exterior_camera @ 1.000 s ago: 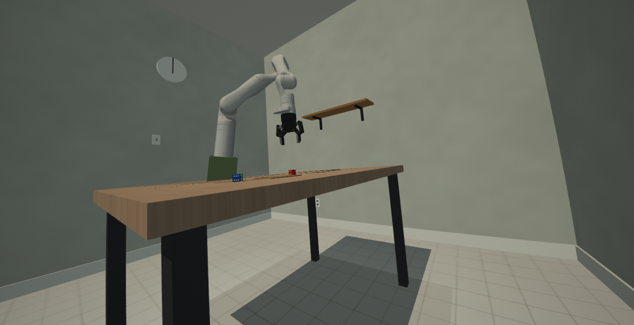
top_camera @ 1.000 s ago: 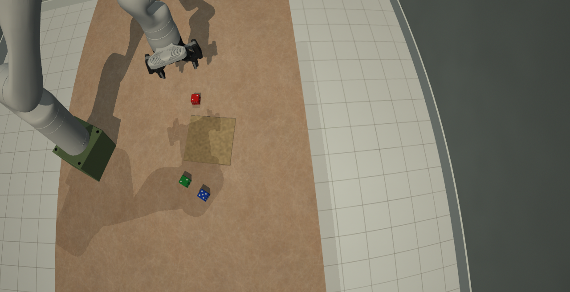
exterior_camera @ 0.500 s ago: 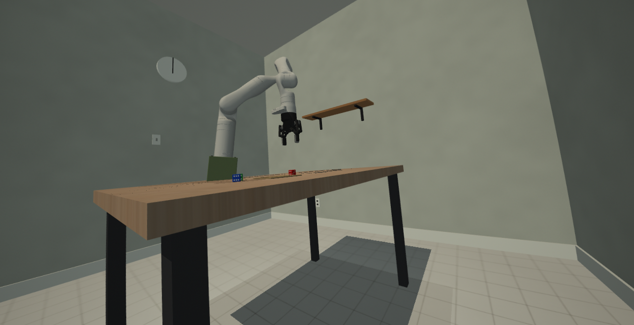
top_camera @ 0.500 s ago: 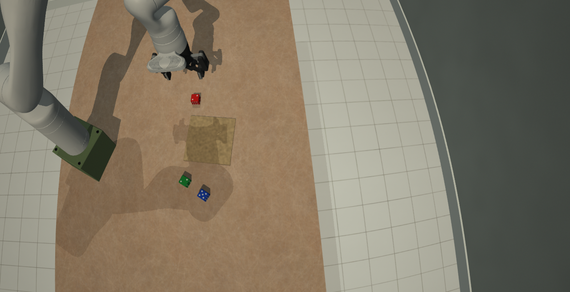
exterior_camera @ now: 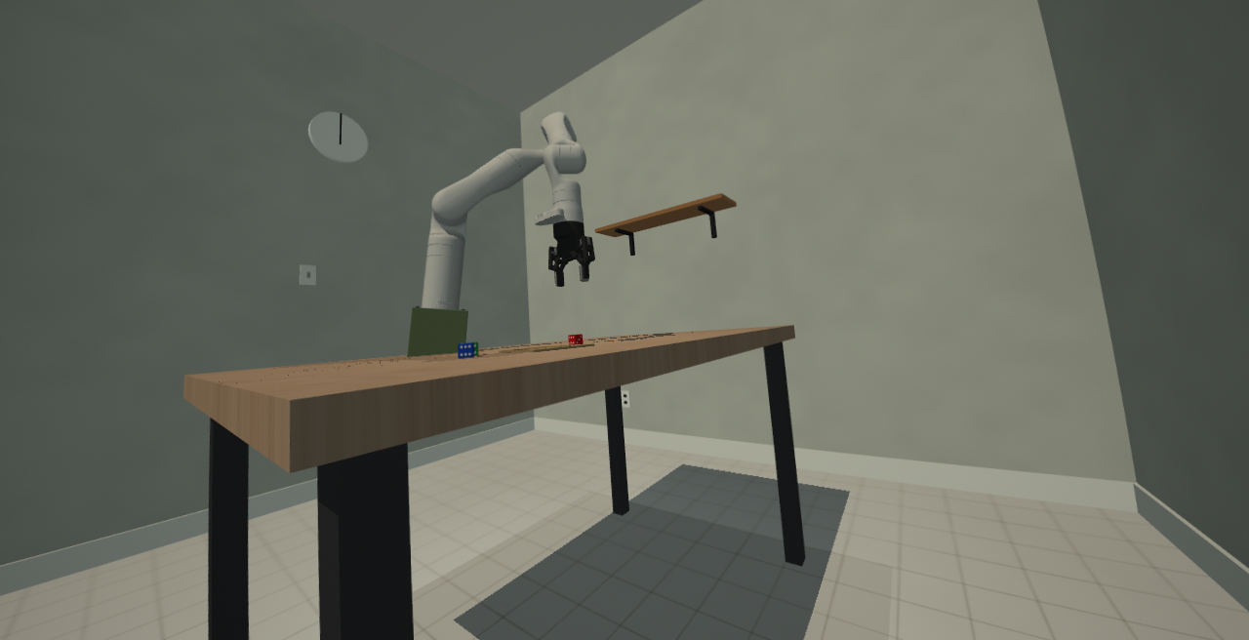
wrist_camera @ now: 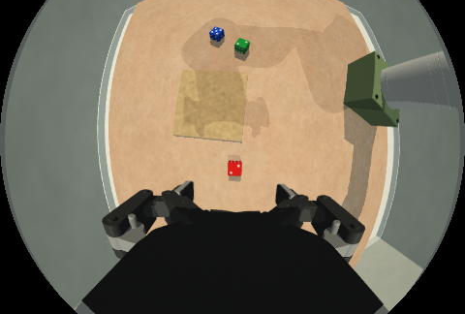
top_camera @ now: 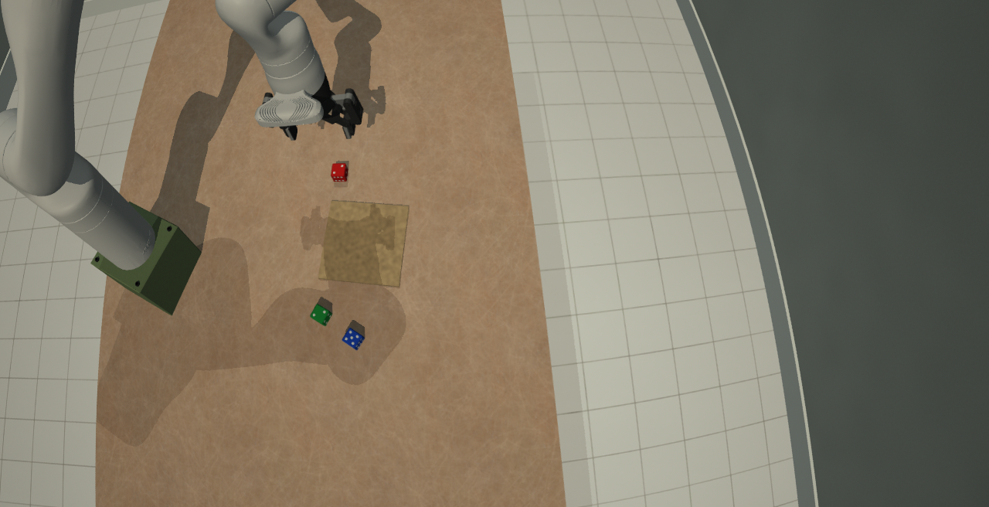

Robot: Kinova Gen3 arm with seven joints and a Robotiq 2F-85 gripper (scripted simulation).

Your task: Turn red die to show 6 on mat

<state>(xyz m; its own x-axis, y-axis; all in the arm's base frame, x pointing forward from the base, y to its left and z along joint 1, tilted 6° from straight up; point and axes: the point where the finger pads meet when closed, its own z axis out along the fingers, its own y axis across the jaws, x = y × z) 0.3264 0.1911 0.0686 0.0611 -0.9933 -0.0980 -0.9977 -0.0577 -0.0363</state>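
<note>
The red die is 14 cm below my hand. The rest, counted from my hand: green die 1 cm ahead, 25 cm to the right, 14 cm below; then tan mat 6 cm ahead, 12 cm to the right, 15 cm below; then blue die 7 cm ahead, 29 cm to the right, 14 cm below.
</note>
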